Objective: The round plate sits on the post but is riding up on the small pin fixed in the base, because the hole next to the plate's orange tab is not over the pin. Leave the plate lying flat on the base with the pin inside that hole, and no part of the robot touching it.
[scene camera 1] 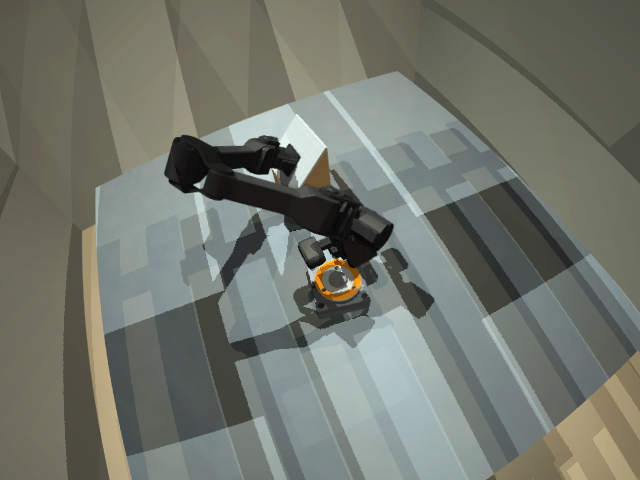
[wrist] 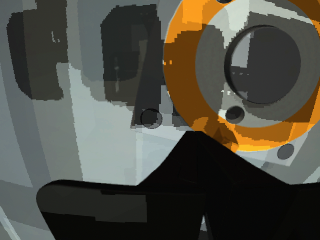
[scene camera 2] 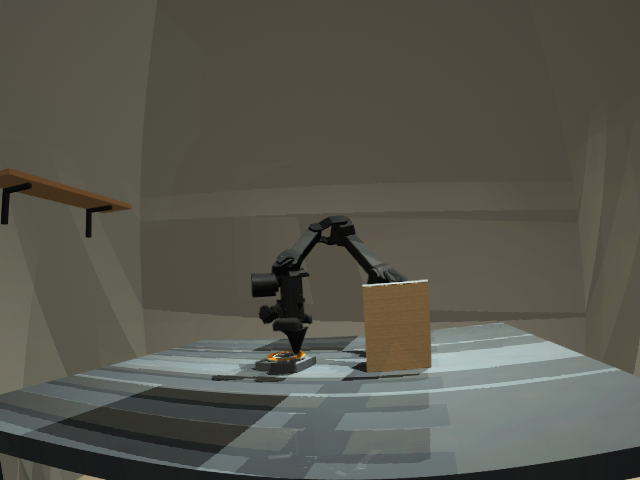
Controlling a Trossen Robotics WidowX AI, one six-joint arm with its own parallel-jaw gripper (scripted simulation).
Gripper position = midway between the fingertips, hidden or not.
Note:
The gripper (scene camera 1: pixel 344 258) is shut and holds nothing. Also in view: a square base (scene camera 1: pixel 323 306).
The gripper shows as well in the wrist view (wrist: pixel 192 138) and in scene camera 2 (scene camera 2: pixel 296 354).

